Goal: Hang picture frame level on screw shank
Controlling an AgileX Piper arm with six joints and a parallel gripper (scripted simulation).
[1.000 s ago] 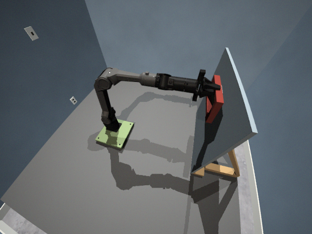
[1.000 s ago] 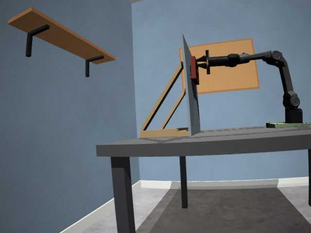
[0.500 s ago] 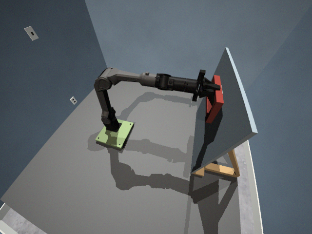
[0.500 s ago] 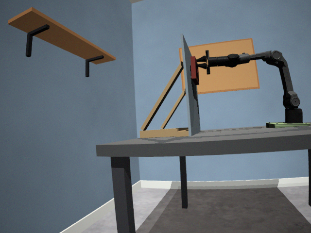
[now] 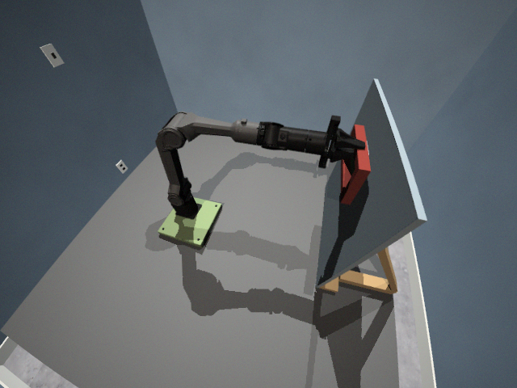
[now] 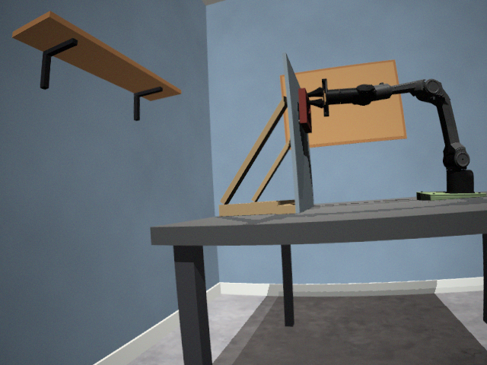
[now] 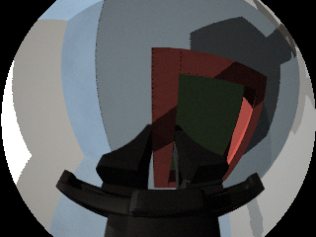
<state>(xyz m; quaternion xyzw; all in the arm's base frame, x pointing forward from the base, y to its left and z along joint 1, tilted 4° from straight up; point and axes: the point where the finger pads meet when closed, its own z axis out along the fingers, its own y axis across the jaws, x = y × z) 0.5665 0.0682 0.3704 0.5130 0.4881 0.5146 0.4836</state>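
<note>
Now: the red picture frame 1 cm ahead of my hand, 1 cm to the left of it and 5 cm below it. The rest, counted from my hand: grey upright panel: 3 cm ahead, 17 cm below.
</note>
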